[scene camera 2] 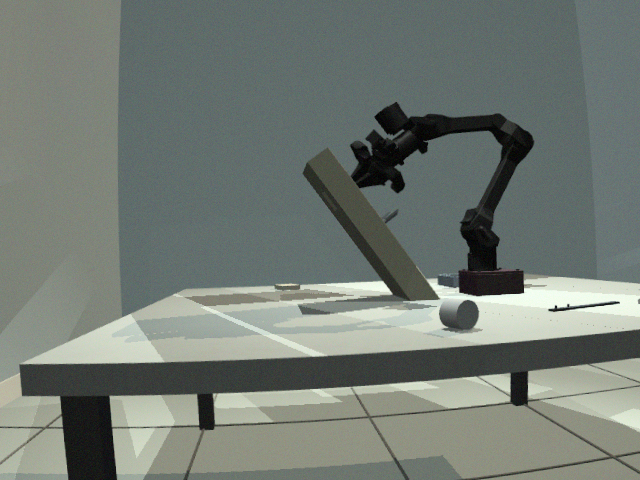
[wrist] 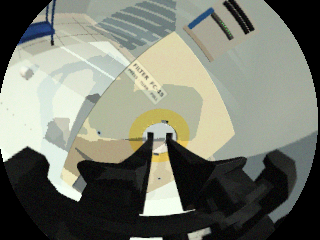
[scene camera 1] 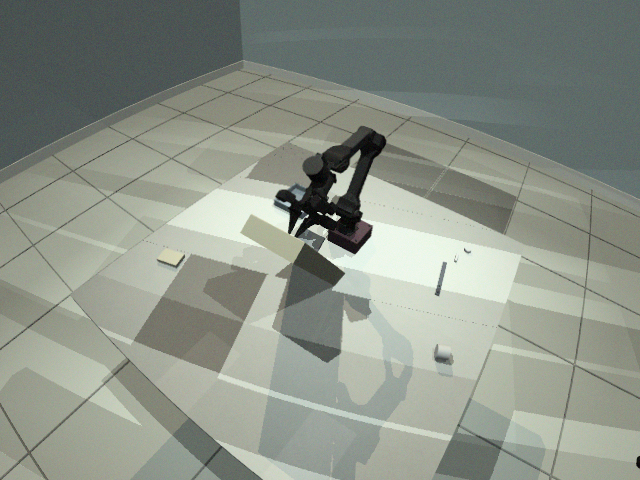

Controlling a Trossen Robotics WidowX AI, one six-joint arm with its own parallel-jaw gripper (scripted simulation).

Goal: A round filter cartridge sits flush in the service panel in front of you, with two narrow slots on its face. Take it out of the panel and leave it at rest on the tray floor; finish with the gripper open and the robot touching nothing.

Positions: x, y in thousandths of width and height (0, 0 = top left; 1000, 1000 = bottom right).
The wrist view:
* my gripper: 498, 590
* service panel: 523, 344
